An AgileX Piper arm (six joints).
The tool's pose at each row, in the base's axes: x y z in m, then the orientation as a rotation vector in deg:
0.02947, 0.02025, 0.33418, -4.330, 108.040, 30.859
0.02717, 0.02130, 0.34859, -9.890, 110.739, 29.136
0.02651, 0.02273, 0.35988, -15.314, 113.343, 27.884
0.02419, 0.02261, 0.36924, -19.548, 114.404, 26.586
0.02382, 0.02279, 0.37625, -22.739, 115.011, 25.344
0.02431, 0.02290, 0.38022, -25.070, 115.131, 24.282
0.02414, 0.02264, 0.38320, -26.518, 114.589, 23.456
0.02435, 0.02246, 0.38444, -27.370, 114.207, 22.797
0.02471, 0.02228, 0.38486, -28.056, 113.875, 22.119
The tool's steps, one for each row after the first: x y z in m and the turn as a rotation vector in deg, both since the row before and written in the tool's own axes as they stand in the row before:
-0.01192, 0.00638, -0.00559, -0.976, 3.649, -4.103
-0.00978, 0.00455, -0.00368, -1.252, 3.692, -3.686
-0.00738, 0.00285, -0.00551, -0.851, 2.027, -3.172
-0.00611, 0.00155, -0.00309, -0.475, 1.397, -2.522
-0.00376, 0.00043, -0.00129, -0.257, 0.748, -1.977
-0.00254, 0.00018, -0.00157, -0.062, -0.099, -1.459
-0.00117, -0.00015, -0.00047, 0.084, -0.102, -0.952
-0.00050, -0.00030, 0.00001, 0.171, -0.092, -0.838

